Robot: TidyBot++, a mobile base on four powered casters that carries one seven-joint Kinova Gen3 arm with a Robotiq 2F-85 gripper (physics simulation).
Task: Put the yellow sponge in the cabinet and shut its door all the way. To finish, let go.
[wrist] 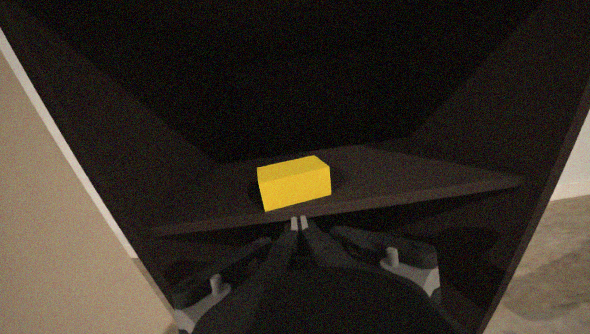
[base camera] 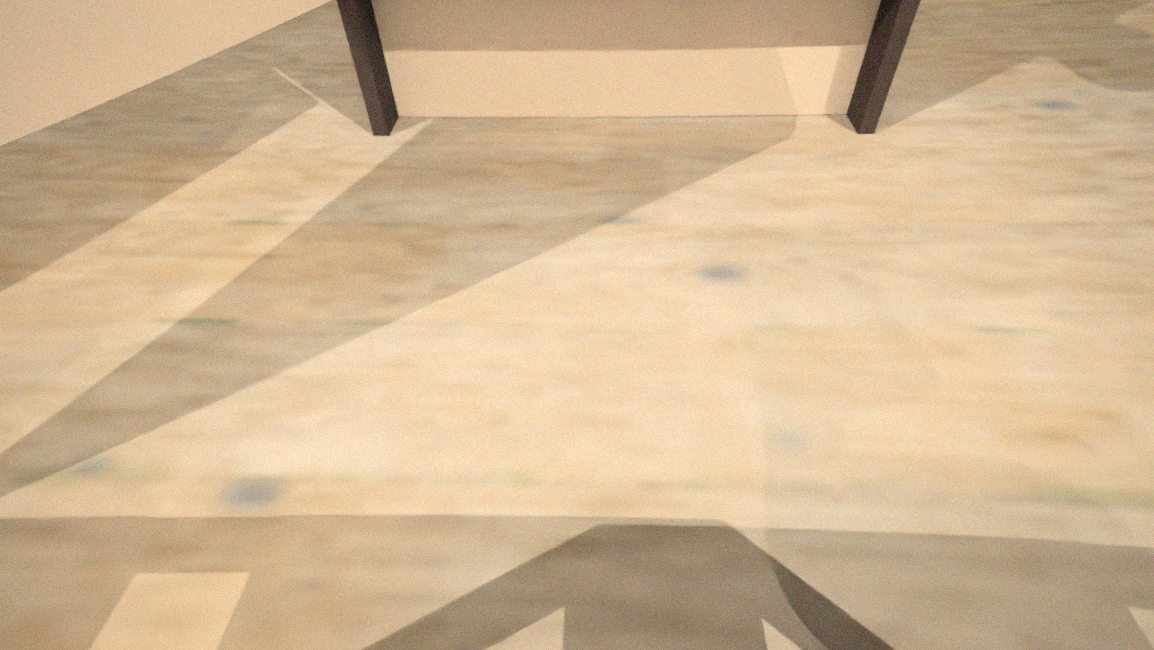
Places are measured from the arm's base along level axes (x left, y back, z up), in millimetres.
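Pixels of known places: gripper, fingertip midpoint: (wrist: pixel 299 226).
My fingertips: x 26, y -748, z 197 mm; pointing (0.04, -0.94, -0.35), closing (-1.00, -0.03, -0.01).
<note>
Behind a point stands the place of what it marks.
The yellow sponge (wrist: pixel 295 185) {x 26, y -826, z 201 mm} sits in the wrist view on a dark shelf (wrist: pixel 400 167) {x -163, y -892, z 172 mm} inside the cabinet (wrist: pixel 537 220) {x -307, y -789, z 107 mm}, close to the shelf's front edge. The cabinet's front is open, and its door cannot be made out for certain. My gripper (wrist: pixel 299 226) {x 26, y -748, z 197 mm} is shut and empty; its fingertips appear in front of the shelf edge, just below the sponge in the view. In the base camera view two dark legs (base camera: pixel 373 72) {x 243, y -797, z -324 mm} (base camera: pixel 880 72) {x -298, y -790, z -328 mm} stand on the floor; the sponge and gripper do not show there.
A beige wall (base camera: pixel 121 56) {x 332, y -563, z -224 mm} stands at the upper left of the base camera view. The wood floor (base camera: pixel 565 363) {x 20, y -431, z -397 mm} (wrist: pixel 560 250) {x -994, y -1063, z -396 mm} has long shadows across it. A pale surface (wrist: pixel 50 200) {x 260, y -756, z 258 mm} lies left of the cabinet in the wrist view.
</note>
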